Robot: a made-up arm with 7 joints.
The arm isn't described. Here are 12 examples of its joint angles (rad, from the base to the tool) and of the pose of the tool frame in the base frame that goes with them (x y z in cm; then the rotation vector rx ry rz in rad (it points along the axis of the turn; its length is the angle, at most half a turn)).
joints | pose
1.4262 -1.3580 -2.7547 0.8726 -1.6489 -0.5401 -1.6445 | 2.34 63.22 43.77 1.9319 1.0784 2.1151
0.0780 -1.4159 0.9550 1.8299 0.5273 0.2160 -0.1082 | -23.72 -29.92 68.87 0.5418 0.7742 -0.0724
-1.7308 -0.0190 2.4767 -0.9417 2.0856 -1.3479 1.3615 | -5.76 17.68 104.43 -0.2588 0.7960 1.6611
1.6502 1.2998 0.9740 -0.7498 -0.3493 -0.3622 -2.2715 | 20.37 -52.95 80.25 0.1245 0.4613 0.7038
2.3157 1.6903 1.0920 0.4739 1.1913 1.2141 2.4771 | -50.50 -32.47 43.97 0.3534 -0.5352 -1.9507
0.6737 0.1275 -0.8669 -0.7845 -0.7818 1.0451 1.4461 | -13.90 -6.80 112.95 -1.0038 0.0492 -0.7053
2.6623 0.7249 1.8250 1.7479 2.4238 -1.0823 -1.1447 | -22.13 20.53 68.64 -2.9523 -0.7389 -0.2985
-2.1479 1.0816 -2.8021 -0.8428 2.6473 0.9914 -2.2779 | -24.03 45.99 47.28 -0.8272 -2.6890 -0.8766
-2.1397 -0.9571 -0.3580 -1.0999 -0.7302 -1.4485 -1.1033 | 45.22 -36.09 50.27 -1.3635 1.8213 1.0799
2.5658 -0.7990 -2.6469 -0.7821 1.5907 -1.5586 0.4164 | 13.64 33.04 98.72 -1.1713 -1.5807 -1.6500
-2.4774 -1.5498 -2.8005 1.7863 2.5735 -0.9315 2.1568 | 20.20 -18.81 24.36 -2.5248 -0.7824 0.0916
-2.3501 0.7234 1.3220 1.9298 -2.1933 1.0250 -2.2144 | 1.28 36.67 65.58 -2.1823 -0.7281 -0.4634
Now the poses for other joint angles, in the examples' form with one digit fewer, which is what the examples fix.
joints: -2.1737 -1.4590 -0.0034 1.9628 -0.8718 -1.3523 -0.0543
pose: 25.8 -20.2 83.1 1.193 -0.273 2.399
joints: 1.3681 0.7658 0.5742 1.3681 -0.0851 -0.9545 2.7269
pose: -5.1 -53.4 72.5 0.370 -1.183 1.128
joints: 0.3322 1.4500 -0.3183 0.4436 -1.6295 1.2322 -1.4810
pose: 57.5 -12.1 54.6 -1.753 -0.011 -1.719
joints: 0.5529 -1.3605 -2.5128 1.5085 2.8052 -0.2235 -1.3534
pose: -26.5 37.0 32.8 2.805 0.888 0.935
